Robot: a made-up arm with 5 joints.
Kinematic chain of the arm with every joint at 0, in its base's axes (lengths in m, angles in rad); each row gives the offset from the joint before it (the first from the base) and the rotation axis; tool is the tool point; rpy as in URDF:
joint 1: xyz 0 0 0.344 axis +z
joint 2: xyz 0 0 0 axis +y
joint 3: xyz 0.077 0 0.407 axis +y
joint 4: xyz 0.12 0 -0.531 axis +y
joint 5: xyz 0.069 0 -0.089 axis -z
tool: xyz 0 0 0 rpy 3.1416 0 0
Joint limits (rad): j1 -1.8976..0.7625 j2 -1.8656..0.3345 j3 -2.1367..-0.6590 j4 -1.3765..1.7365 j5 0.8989..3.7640
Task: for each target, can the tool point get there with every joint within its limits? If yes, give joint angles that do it. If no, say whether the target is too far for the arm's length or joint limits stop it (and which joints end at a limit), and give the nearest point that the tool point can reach.
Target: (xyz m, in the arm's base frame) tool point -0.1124 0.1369 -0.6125
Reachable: no: joint limits stop it (at a limit: joint 1, joint 2, joint 3) | nearest point 0.3141 0.3000 0.1399 | short by 0.880 m
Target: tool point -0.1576 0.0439 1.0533
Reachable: yes | joints -0.2715 -1.5095 -0.9832 0.1234 1.8754
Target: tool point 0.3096 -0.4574 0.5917
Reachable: yes | joints -0.9757 -0.3649 -0.8160 0.9306 3.4157
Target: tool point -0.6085 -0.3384 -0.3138
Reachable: no: joint limits stop it (at a limit: joint 1, joint 2, joint 3) | nearest point -0.1588 -0.4686 0.1257 | short by 0.642 m
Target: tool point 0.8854 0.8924 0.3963
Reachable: no: too far | nearest point 0.6052 0.5781 0.5189 | short by 0.439 m
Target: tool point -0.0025 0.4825 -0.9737
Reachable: no: too far | nearest point 0.3434 0.3280 0.1265 | short by 1.164 m
